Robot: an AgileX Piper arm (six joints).
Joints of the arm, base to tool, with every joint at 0 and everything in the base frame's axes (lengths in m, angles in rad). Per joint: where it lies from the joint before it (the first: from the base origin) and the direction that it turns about. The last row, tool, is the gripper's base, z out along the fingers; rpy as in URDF.
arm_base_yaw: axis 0 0 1 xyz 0 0 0.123
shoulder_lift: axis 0 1 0 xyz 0 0 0
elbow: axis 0 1 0 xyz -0.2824 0 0.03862
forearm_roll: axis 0.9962 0 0.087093 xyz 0.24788 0 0.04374
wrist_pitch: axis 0 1 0 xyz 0 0 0
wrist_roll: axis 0.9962 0 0.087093 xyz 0.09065 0 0.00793
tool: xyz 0 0 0 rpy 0 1.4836 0
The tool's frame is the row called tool.
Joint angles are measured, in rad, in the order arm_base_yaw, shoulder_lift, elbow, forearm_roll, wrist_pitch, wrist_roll. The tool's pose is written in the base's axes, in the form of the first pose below.
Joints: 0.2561 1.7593 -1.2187 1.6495 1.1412 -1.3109
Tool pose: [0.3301, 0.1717, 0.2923, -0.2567, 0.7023, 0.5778, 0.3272]
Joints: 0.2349 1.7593 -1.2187 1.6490 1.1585 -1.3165
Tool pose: [0.3323, 0.1650, 0.2930, -0.2554, 0.7002, 0.5786, 0.3312]
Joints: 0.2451 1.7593 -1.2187 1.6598 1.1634 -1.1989
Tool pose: [0.3306, 0.1685, 0.2940, -0.2149, 0.7099, 0.6029, 0.2940]
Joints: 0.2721 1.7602 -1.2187 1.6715 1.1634 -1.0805
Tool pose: [0.3265, 0.1774, 0.2945, -0.1780, 0.7168, 0.6259, 0.2506]
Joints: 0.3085 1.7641 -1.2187 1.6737 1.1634 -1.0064
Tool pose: [0.3205, 0.1894, 0.2933, -0.1627, 0.7203, 0.6393, 0.2145]
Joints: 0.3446 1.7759 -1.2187 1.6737 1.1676 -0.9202
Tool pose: [0.3150, 0.2015, 0.2892, -0.1424, 0.7256, 0.6516, 0.1695]
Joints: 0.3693 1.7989 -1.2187 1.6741 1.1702 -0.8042
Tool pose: [0.3132, 0.2106, 0.2809, -0.1031, 0.7347, 0.6607, 0.1143]
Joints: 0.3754 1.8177 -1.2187 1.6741 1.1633 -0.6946
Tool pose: [0.3152, 0.2135, 0.2736, -0.0575, 0.7433, 0.6627, 0.0713]
